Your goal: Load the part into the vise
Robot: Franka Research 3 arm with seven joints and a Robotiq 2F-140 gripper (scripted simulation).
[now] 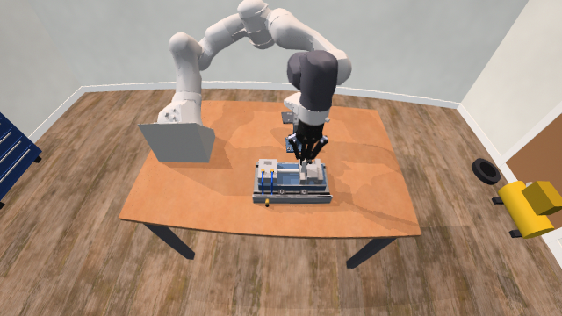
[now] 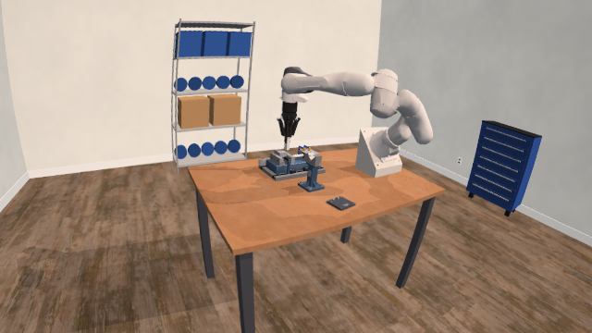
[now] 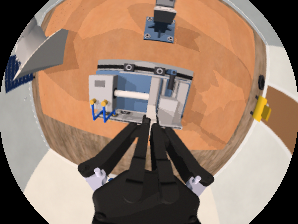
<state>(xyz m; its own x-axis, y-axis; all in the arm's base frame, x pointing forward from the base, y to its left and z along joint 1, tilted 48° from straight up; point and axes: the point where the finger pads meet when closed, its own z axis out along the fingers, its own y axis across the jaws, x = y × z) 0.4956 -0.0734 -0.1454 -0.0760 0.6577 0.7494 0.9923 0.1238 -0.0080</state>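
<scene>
Right now my hand is 6 cm above the part and 4 cm short of it. The rest, counted from my hand: fixed jaw (7 cm below, 7 cm ahead, 2 cm to the left); air cylinder (13 cm behind, 7 cm below, 1 cm to the left); vise (11 cm below, 3 cm behind, 2 cm to the left).
</scene>
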